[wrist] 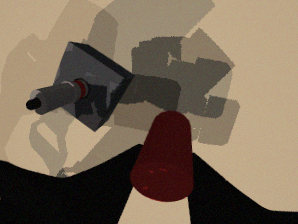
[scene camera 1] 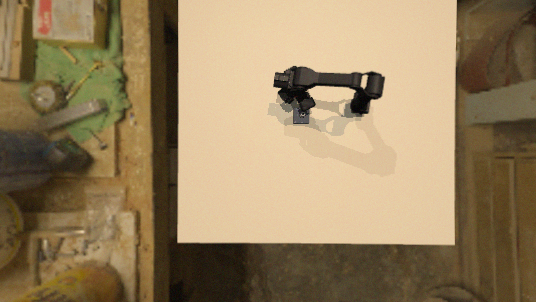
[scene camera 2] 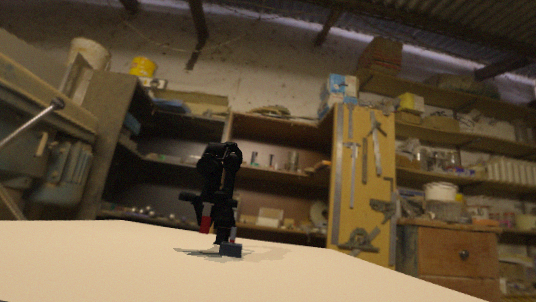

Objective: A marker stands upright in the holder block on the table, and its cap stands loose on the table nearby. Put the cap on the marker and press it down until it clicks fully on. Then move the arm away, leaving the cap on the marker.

Labels:
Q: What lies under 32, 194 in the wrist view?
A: The gripper.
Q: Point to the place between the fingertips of the gripper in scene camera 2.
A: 204, 226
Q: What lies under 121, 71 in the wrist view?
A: A grey holder block.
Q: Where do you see a red cap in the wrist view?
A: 164, 170

